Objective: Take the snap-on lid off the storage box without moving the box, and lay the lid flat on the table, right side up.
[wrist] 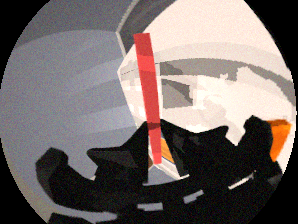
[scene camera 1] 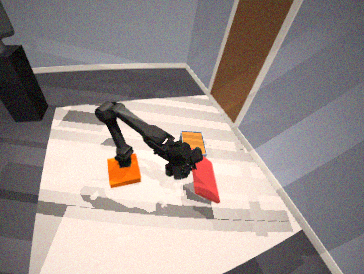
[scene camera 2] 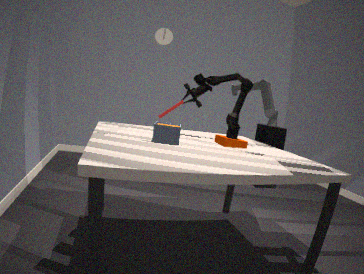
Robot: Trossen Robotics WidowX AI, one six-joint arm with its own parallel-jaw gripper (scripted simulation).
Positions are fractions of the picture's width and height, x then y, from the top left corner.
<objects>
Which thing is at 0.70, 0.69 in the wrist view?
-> The gripper.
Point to a red lid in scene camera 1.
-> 0.56, 0.66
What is the gripper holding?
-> A red lid.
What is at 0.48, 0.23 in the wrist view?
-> A red lid.
</objects>
